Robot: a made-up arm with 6 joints.
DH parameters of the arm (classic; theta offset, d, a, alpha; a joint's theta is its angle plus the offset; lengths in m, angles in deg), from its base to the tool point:
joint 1: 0 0.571 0 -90
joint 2: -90 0 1.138 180
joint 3: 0 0 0 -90
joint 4: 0 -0.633 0 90
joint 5: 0 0.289 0 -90
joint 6: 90 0 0 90
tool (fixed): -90 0 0 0
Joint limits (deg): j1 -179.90..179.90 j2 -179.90..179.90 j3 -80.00..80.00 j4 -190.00..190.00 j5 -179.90..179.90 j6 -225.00..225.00
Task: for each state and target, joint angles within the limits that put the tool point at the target. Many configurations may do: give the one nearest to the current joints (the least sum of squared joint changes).
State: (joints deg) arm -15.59 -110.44 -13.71 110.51 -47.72 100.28
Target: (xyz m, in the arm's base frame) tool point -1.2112 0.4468 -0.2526
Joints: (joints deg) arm -15.97 -147.48 -2.15 109.49 -47.72 100.28
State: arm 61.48 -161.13 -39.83 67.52 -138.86 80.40
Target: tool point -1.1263 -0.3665 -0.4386
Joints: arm 15.91 -154.53 -0.29 81.29 -138.86 80.40
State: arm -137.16 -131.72 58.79 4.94 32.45 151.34
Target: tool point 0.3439 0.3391 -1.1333
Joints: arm -171.15 -174.26 64.16 12.49 32.45 151.34
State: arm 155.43 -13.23 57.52 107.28 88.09 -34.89
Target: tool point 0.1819 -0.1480 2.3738
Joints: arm 158.80 -12.49 51.77 104.47 88.09 -34.89
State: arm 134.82 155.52 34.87 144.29 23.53 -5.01
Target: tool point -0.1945 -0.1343 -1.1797
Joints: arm 138.58 168.60 48.27 142.53 23.53 -5.01
